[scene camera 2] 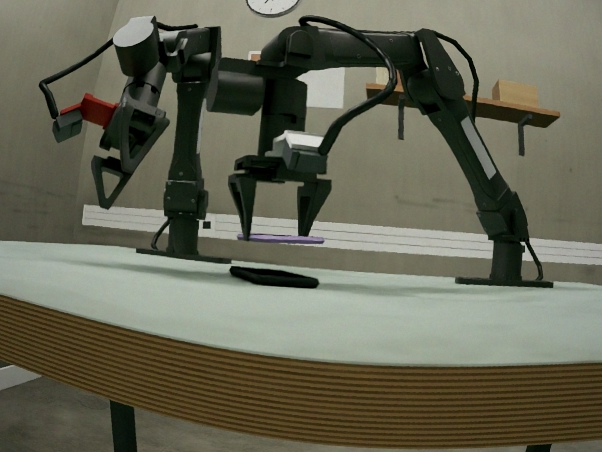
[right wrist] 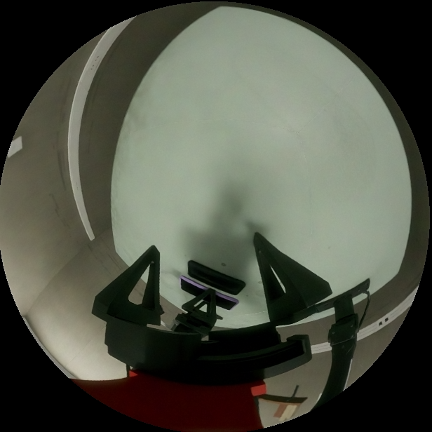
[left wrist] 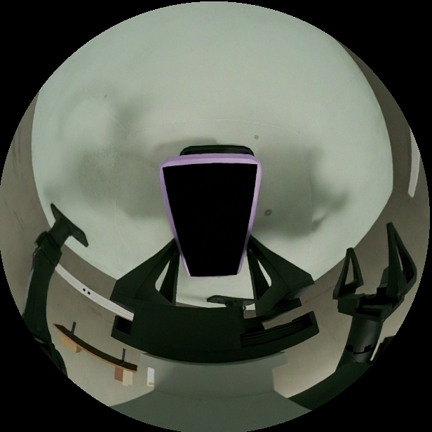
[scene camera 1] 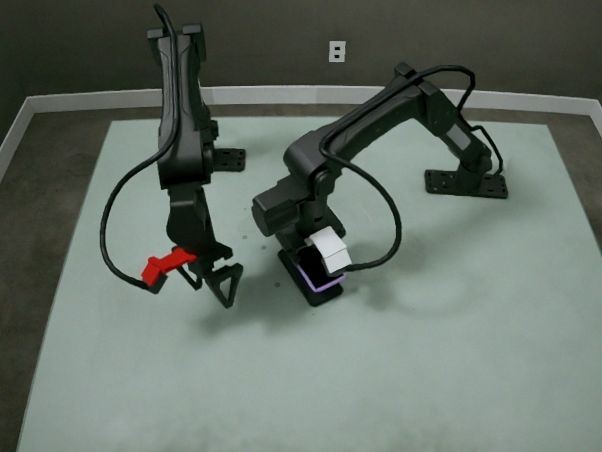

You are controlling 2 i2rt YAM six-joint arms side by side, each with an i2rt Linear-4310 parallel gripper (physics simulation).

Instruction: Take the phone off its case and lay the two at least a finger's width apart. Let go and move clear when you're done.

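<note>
The phone (scene camera 1: 320, 274) (scene camera 2: 282, 239) (left wrist: 210, 215) (right wrist: 210, 291), with a black screen and a purple rim, is held level in the air. My left gripper (scene camera 2: 275, 237) (left wrist: 212, 240) is shut on its two long sides. The black case (scene camera 1: 320, 299) (scene camera 2: 274, 277) (left wrist: 217, 149) (right wrist: 216, 277) lies on the table below the phone, apart from it; in the left wrist view the phone hides most of it. My right gripper (scene camera 1: 214, 296) (right wrist: 202, 244) is open and empty, raised above the table to the left of the phone in scene camera 1.
The pale green table (scene camera 1: 320, 380) (scene camera 2: 400, 330) carries both arm bases (scene camera 1: 466, 184) (scene camera 2: 504, 282). The right arm stands close beside the left arm's gripper in scene camera 1. The table's front edge (scene camera 2: 300, 400) shows in scene camera 2. A wall shelf (scene camera 2: 500, 111) is behind.
</note>
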